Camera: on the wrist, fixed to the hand. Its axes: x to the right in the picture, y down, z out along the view.
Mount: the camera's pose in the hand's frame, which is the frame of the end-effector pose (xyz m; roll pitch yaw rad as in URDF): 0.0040 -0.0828 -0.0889 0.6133 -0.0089 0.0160
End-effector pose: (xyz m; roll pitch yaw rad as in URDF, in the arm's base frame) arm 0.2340 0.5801 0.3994 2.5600 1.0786 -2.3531
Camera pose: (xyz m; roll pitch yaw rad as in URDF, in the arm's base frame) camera 0.2985 0.4776 0.4095 3.1394 1.0769 -2.3916
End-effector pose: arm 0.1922 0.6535 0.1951 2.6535 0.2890 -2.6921
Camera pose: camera 0.2284 0.5435 0.2320 -3.0218 0.2893 -2.7112
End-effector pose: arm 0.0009 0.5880 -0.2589 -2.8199 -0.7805 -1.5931
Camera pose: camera 0.0530 0.6618 -0.1776 -2.1945 -0.7669 -1.6103
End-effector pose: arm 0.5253 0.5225 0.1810 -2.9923 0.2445 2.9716
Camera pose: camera 0.4859 0.4596 0.2773 -2.3826 0.2557 2.9566
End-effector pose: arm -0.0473 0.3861 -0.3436 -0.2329 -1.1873 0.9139
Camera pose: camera 0.0718 0.3750 -0.3651 0.3362 -1.1919 0.9616
